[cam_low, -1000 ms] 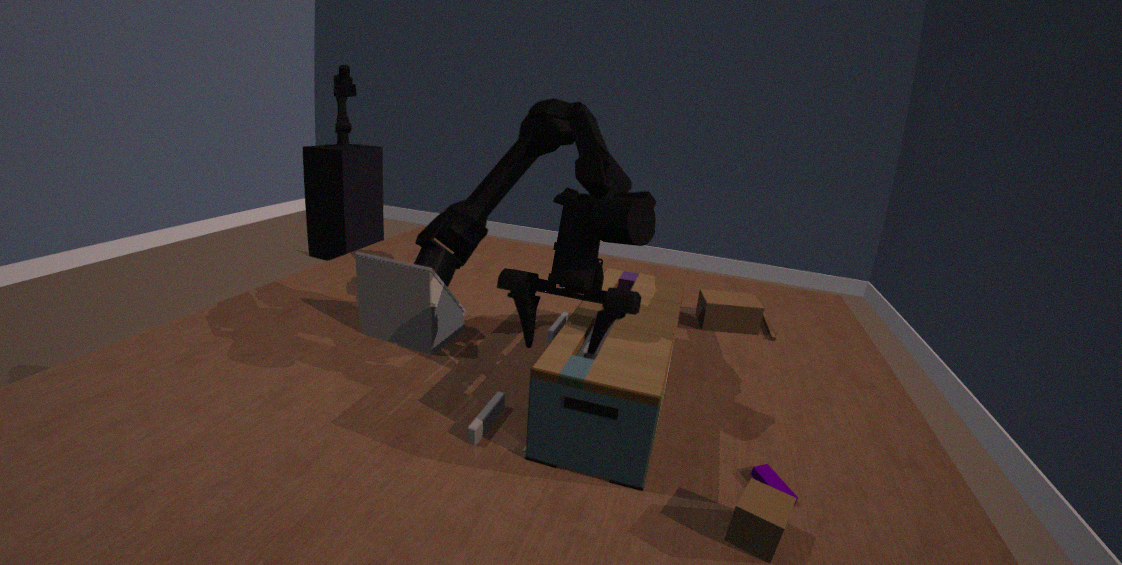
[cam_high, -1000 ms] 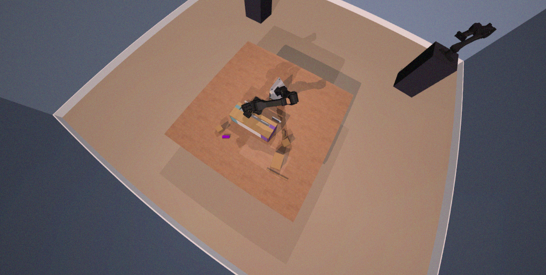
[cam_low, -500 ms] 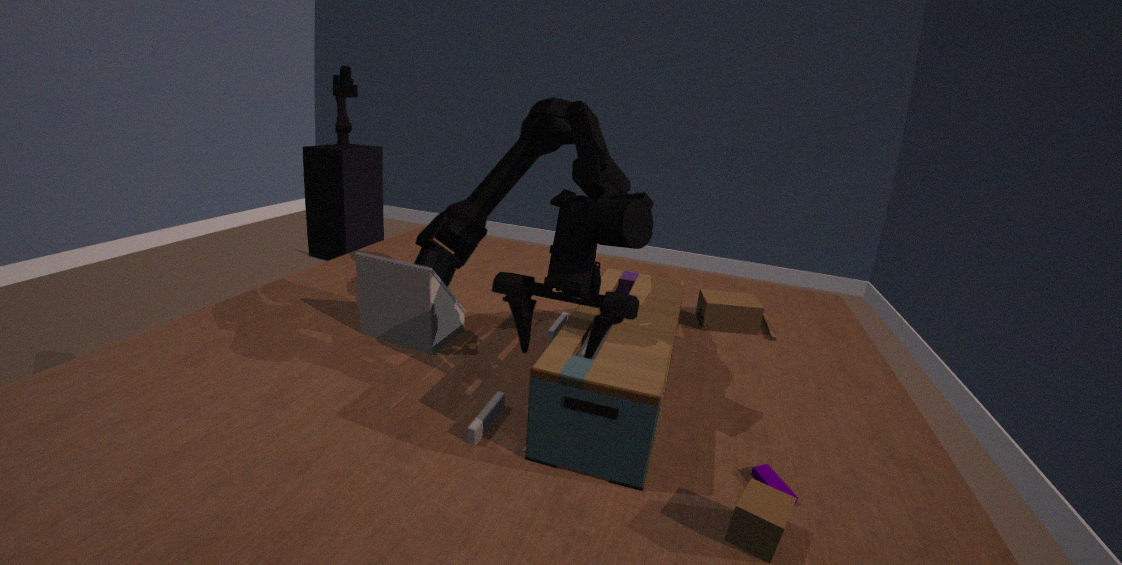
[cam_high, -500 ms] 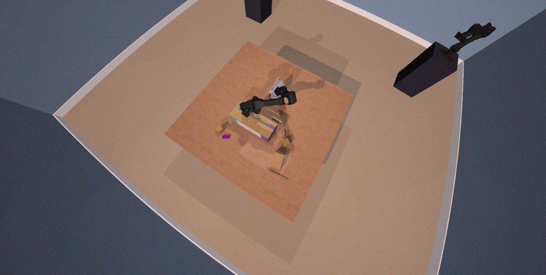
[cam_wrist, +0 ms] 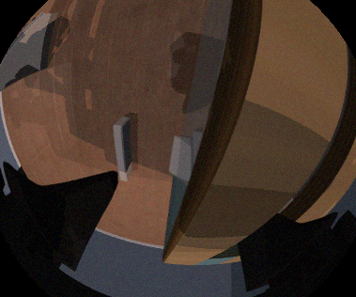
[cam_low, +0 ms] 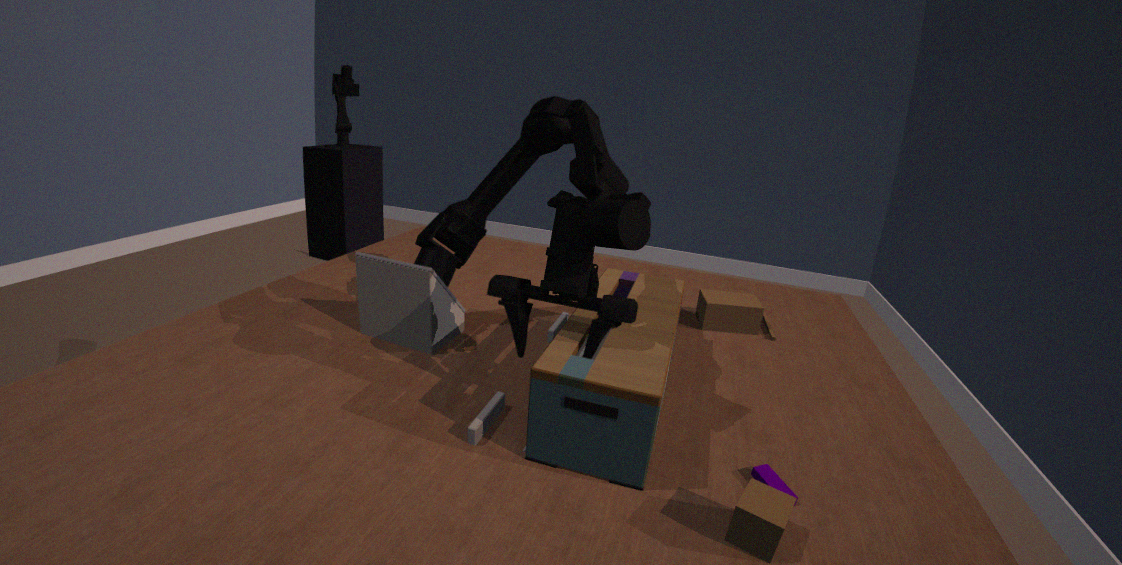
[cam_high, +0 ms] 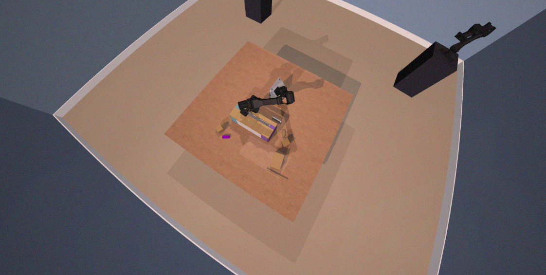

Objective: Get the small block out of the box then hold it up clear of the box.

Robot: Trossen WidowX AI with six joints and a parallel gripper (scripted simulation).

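My gripper tip is now 60 mm short of the dark block and 20 mm to the left of it. The rest, counted from my gripper tip: tan cube (280 mm ahead, 100 mm to the right, 60 mm below); flat tan box (220 mm ahead, 460 mm to the left, 60 mm below).
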